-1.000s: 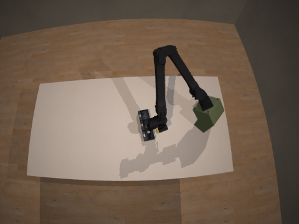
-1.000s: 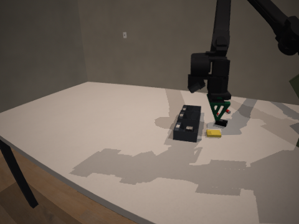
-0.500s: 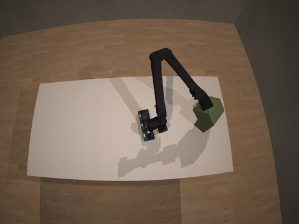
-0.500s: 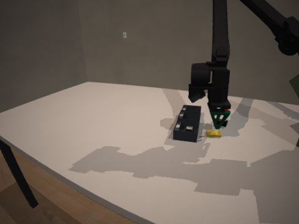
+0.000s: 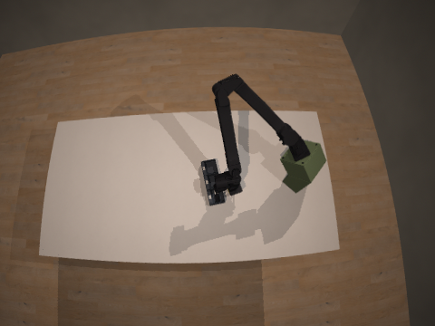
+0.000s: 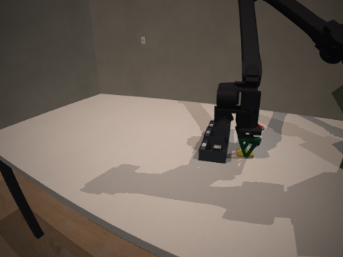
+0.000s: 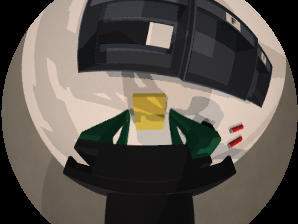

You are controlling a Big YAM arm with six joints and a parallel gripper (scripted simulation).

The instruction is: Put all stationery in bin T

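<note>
Now: the yellow block 10 mm below my hand. Also, from my hand: black item: 90 mm ahead, 10 mm to the left; then three joined bins: 90 mm ahead, 70 mm to the right, 10 mm above.
</note>
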